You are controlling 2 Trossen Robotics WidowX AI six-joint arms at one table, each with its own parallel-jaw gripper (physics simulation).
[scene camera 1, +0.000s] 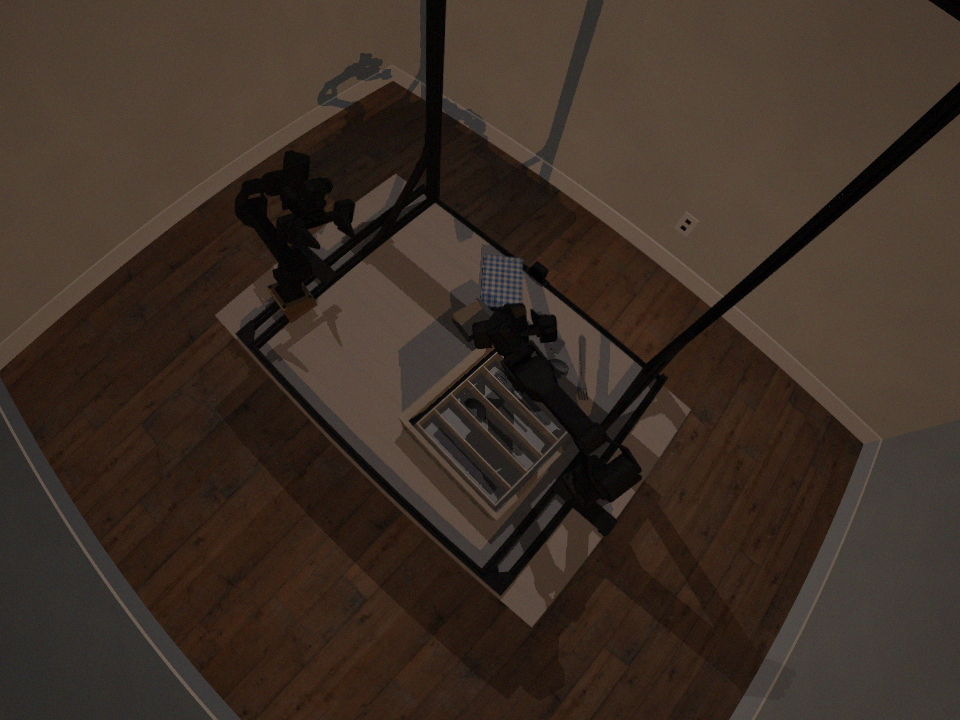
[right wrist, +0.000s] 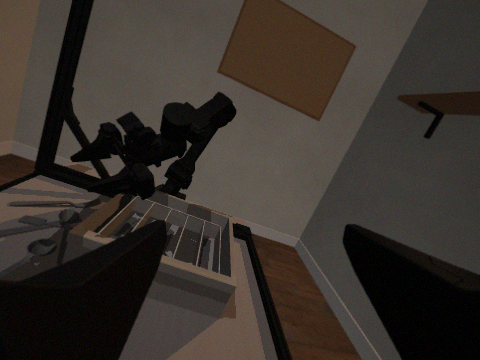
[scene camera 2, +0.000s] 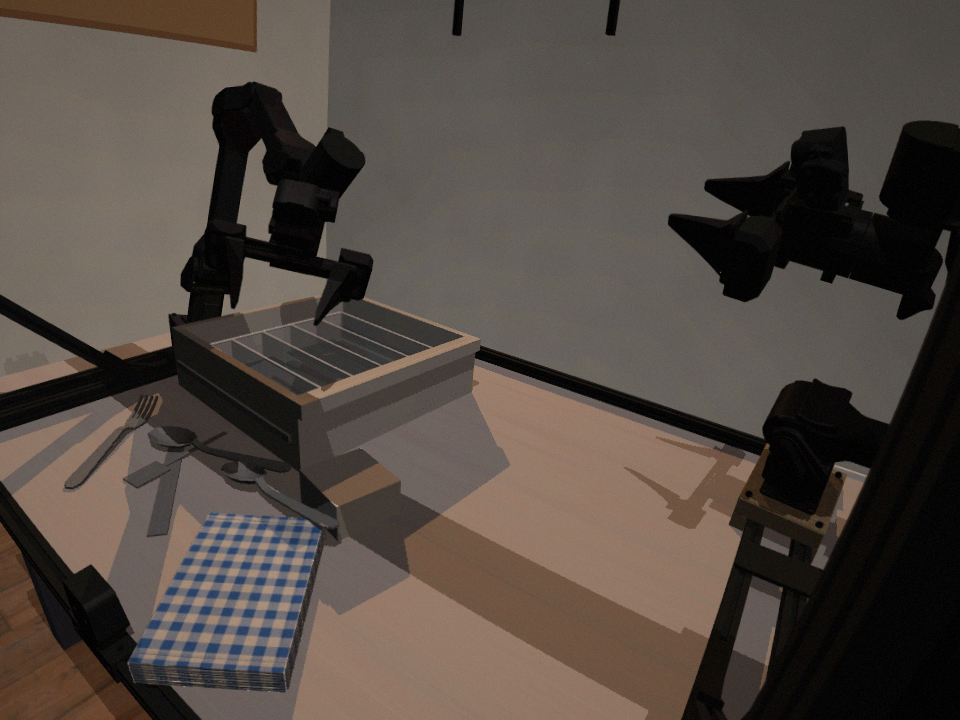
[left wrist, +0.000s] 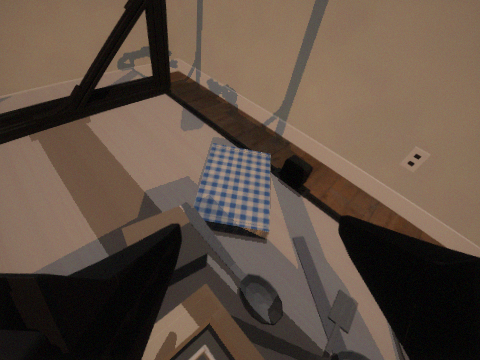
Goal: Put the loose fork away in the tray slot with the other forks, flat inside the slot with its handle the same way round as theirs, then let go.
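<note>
The loose fork lies flat on the table outside the tray's box. In scene camera 2 it is at the left, tines toward the back and handle toward the front. The slotted cutlery tray sits in a wooden box; cutlery lies in its slots, too dark to tell which slot has the forks. My left gripper is open and empty, above the box's left part in scene camera 2, apart from the fork. My right gripper is open and empty, raised far from the tray.
Spoons and other flat-handled utensils lie between the fork and the box. A blue checked napkin stack lies near the table edge. A small block stands by the box corner.
</note>
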